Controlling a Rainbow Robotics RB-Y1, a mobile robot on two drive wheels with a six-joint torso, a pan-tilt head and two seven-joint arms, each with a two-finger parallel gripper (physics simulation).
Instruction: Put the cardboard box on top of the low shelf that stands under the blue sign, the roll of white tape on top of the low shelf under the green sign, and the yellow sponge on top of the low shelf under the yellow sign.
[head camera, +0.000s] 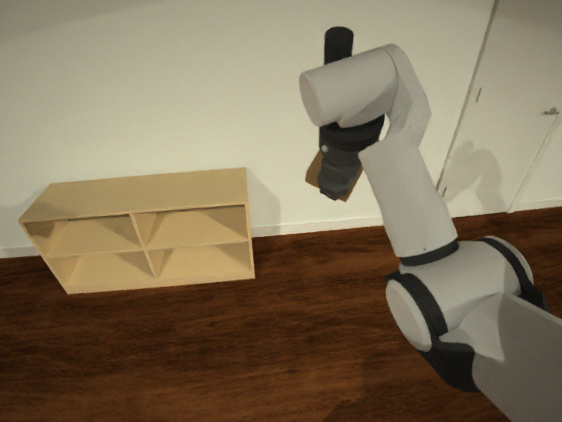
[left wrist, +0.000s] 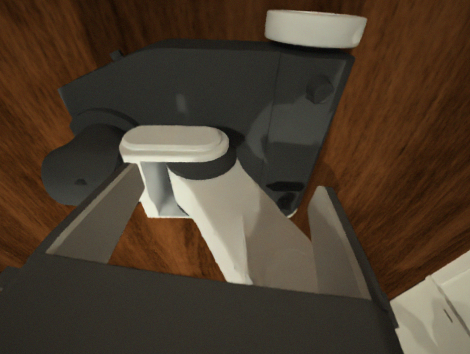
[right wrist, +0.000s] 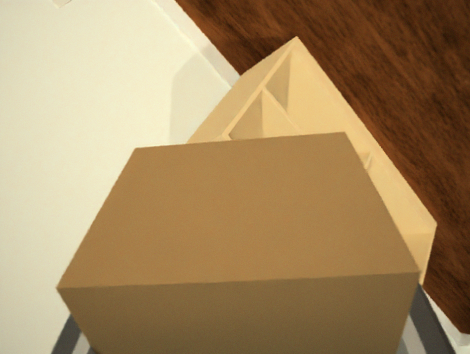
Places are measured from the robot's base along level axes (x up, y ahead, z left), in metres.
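Where they show: left gripper, fingertip midpoint: (left wrist: 225, 186); right gripper, fingertip midpoint: (head camera: 339, 183) (right wrist: 245, 216).
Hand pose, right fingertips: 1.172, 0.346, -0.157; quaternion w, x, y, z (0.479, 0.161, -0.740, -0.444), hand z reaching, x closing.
After its pixels a point has its place, as x, y, z.
The brown cardboard box (head camera: 313, 172) {1.213, 0.325, -0.098} (right wrist: 240, 215) {1.190, 0.314, -0.178} is held in the air by my right gripper (head camera: 334, 191) {1.172, 0.347, -0.157} (right wrist: 245, 327), which is shut on it. In the head view the gripper hides part of the box. A low tan shelf (head camera: 150, 192) {0.610, 1.254, 0.599} (right wrist: 327, 100) {0.080, 1.119, 0.340} with four compartments stands against the wall, left of and below the box in the head view; its top holds no object. The box covers part of this shelf in the right wrist view. My left gripper (left wrist: 225, 186) {0.534, -0.173, 0.218} is open and empty, above the robot's own base. No coloured sign, white tape or yellow sponge shows.
A white wall (head camera: 175, 100) {1.032, 1.510, 0.426} rises behind the shelf. A pale door (head camera: 515, 125) {0.815, 1.578, -1.831} with a handle is at the right of the head view. Dark wooden floor (head camera: 200, 350) {0.000, 0.647, 0.360} (left wrist: 410, 125) {0.000, 0.463, 0.001} (right wrist: 380, 55) {0.000, 0.869, 0.287} lies in front of the shelf. The robot's dark base (left wrist: 200, 90) {0.169, -0.237, 0.147} is below the left gripper.
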